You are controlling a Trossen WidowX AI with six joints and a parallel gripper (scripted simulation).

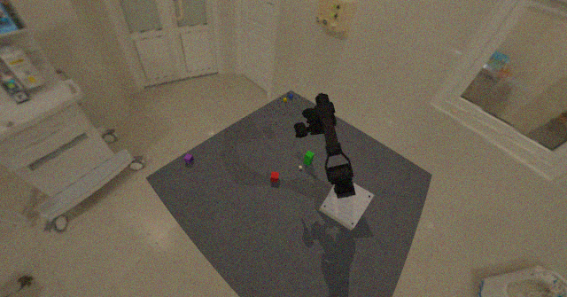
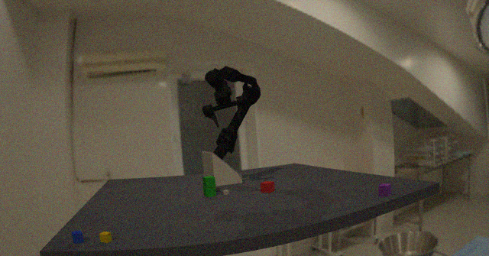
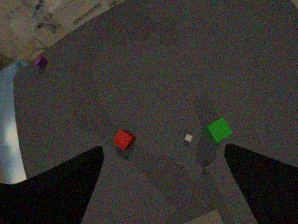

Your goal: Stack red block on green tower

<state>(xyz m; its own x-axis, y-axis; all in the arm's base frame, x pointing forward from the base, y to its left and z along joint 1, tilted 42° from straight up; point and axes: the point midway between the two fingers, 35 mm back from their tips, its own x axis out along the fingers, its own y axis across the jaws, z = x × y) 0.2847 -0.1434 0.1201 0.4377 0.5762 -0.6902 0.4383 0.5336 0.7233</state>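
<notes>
My gripper tip is now 50 mm short of the red block, 130 mm to the right of it and 270 mm above it. Also, from my gripper tip: small white object 20 mm behind, 30 mm to the right, 280 mm below; then yellow block 430 mm ahead, 520 mm to the right, 280 mm below; then purple block 510 mm ahead, 350 mm to the left, 270 mm below.
</notes>
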